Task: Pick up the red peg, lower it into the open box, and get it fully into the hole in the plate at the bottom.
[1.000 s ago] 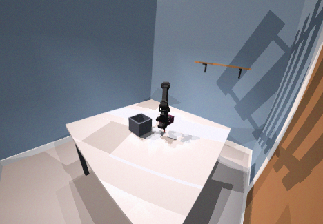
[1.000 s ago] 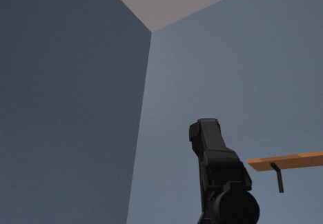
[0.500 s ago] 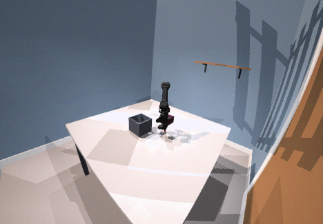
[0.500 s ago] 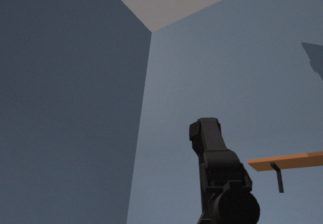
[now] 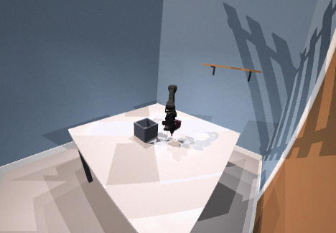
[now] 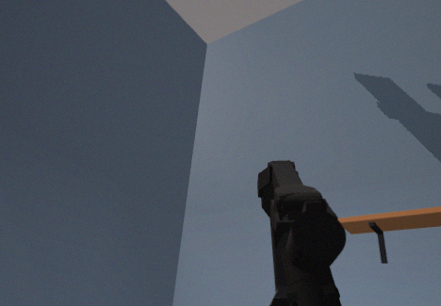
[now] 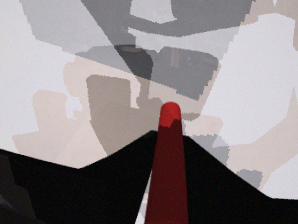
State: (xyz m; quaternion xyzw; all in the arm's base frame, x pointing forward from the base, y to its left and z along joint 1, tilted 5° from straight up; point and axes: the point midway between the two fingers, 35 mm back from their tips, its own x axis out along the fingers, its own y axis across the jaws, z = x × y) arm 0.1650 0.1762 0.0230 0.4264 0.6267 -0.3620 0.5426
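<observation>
Now: the plate 16 cm ahead of my gripper tip, 19 cm to the right of it and 2 cm below it. The rest, counted from my gripper tip: red peg: 1 cm to the right, 1 cm above.
</observation>
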